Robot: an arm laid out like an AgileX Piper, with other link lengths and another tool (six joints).
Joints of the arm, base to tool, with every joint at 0 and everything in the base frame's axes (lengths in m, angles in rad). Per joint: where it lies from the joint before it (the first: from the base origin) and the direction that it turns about. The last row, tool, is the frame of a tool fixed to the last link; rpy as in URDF.
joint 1: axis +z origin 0 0 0.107
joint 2: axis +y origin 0 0 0
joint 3: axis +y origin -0.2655 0 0.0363
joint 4: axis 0.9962 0 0.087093 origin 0.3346 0 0.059
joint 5: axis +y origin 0 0 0
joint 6: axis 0.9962 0 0.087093 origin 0.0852 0 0.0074
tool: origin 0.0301 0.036 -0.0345 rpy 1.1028 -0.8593 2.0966
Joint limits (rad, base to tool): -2.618..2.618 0..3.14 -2.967..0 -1.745..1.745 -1.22..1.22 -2.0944..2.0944
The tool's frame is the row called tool.
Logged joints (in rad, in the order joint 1, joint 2, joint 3, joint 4, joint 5, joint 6), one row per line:
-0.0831 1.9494 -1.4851 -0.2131 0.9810 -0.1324
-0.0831 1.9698 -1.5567 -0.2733 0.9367 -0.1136
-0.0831 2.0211 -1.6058 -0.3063 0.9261 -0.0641
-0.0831 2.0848 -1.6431 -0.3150 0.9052 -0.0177
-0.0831 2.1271 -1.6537 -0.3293 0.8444 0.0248
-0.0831 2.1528 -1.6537 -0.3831 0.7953 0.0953
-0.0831 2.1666 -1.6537 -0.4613 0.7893 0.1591
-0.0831 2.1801 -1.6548 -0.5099 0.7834 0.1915
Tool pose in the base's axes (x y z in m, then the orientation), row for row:
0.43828 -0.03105 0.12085 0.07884 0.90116 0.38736 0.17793
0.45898 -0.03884 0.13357 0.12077 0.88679 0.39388 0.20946
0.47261 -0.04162 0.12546 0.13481 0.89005 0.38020 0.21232
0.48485 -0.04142 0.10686 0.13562 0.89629 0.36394 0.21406
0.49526 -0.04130 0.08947 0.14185 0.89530 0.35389 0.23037
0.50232 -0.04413 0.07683 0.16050 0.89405 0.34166 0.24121
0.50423 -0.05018 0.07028 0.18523 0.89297 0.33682 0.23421
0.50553 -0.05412 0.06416 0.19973 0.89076 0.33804 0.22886
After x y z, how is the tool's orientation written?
As a quaternion, w x y z.
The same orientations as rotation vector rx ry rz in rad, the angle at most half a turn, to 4 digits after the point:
2.6972 1.1594 0.5326
2.5902 1.1505 0.6118
2.5790 1.1017 0.6152
2.5959 1.0541 0.6200
2.5839 1.0214 0.6649
2.5536 0.9759 0.6890
2.5161 0.9491 0.6599
2.4904 0.9451 0.6398

